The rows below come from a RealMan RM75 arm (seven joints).
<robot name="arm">
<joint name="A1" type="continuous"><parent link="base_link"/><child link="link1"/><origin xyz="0 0 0.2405"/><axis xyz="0 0 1"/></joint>
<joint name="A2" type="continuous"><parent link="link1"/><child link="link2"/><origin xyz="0 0 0" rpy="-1.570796 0 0"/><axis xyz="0 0 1"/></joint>
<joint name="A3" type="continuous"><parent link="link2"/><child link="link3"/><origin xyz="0 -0.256 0" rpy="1.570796 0 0"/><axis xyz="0 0 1"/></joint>
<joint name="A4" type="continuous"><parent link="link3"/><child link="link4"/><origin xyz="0 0 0" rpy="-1.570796 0 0"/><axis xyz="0 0 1"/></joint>
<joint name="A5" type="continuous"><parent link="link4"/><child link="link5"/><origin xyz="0 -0.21 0" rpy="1.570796 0 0"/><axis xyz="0 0 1"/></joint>
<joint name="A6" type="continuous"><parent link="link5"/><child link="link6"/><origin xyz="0 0 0" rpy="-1.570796 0 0"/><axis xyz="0 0 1"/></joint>
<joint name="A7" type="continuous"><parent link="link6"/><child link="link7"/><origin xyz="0 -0.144 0" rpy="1.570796 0 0"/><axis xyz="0 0 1"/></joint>
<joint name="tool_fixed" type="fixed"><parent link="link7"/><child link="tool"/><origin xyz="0 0 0"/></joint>
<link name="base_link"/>
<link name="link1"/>
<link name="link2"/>
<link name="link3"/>
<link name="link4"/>
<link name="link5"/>
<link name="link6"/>
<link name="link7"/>
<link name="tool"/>
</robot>
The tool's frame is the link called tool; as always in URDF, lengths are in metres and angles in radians. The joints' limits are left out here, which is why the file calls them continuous.
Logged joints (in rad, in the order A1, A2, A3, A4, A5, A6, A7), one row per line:
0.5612 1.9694 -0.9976 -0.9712 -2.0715 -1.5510 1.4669
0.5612 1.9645 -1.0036 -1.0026 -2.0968 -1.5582 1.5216
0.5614 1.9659 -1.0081 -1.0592 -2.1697 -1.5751 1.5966
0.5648 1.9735 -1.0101 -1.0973 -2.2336 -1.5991 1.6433
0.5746 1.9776 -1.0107 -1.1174 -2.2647 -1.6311 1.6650
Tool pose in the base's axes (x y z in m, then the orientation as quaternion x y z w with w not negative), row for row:
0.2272 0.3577 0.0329 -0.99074 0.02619 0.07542 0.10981
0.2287 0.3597 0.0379 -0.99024 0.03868 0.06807 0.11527
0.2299 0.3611 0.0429 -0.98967 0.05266 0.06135 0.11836
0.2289 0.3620 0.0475 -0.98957 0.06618 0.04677 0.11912
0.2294 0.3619 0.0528 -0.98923 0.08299 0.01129 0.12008
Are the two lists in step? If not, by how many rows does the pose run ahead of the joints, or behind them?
The pose runs 2 rows behind the joints: the pose in row i belongs to the joints in row i - 2.
